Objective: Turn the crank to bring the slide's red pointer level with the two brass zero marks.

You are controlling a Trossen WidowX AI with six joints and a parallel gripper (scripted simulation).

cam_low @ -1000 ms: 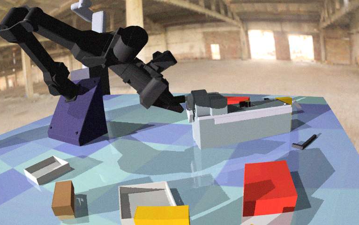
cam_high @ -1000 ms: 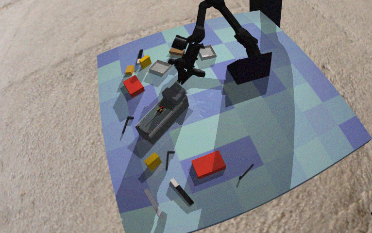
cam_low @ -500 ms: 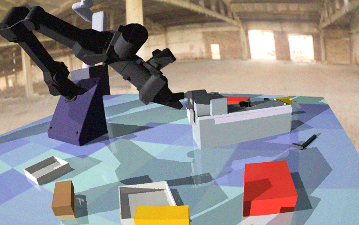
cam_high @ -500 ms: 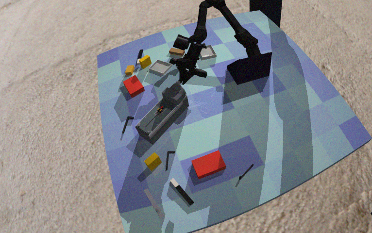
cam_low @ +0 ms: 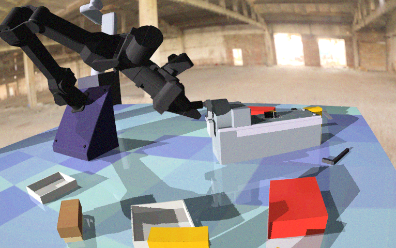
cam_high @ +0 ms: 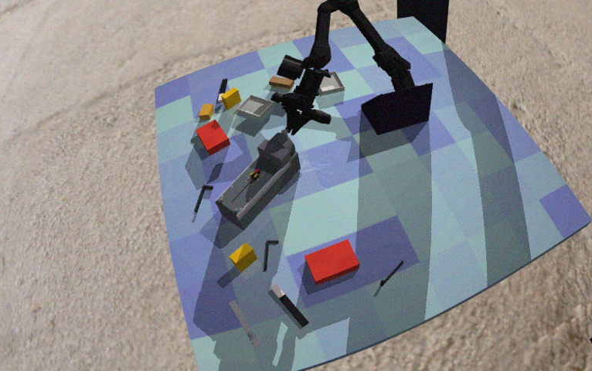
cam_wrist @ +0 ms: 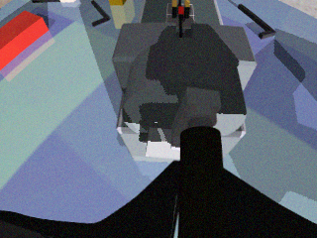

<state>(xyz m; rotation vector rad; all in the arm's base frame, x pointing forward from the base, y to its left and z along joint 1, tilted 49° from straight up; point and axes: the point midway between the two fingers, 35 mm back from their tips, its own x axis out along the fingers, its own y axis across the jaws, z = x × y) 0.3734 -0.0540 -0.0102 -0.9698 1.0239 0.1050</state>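
The dark crank handle lies 20 mm above my gripper tip, 10 mm to the right of it and 10 mm behind it. Round my gripper tip: red pointer 130 mm ahead, 80 mm to the left, 10 mm below; tan block 340 mm to the right, 80 mm below, 80 mm behind.
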